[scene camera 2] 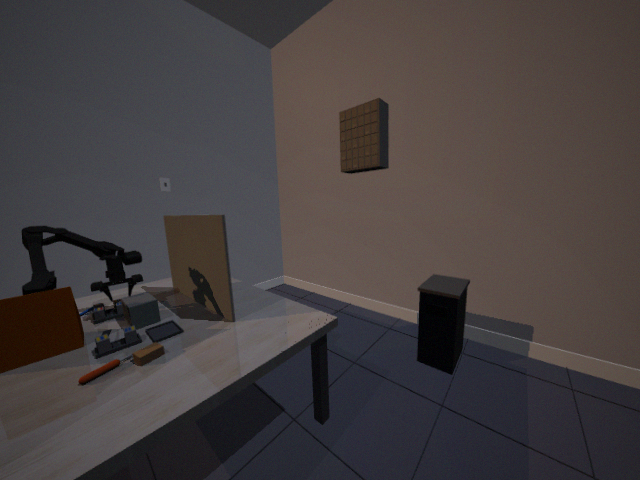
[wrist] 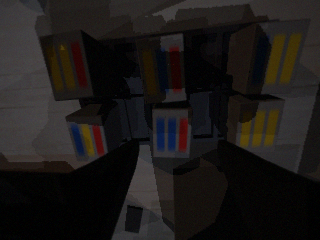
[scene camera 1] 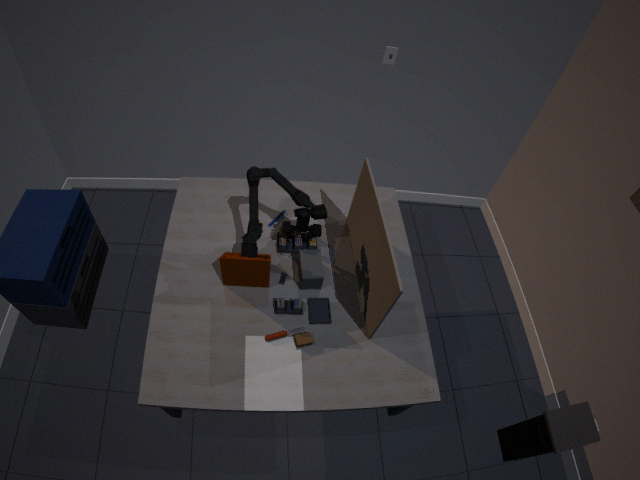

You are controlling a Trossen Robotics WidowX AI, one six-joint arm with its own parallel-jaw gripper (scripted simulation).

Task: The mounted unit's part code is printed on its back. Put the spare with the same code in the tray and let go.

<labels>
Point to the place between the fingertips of my gripper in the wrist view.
At 177, 144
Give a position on a tall tan board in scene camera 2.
At 197, 245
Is my gripper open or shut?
Open.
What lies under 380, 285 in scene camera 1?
A tall tan board.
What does my gripper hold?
Nothing.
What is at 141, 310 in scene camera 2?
A grey mounted unit.
</labels>
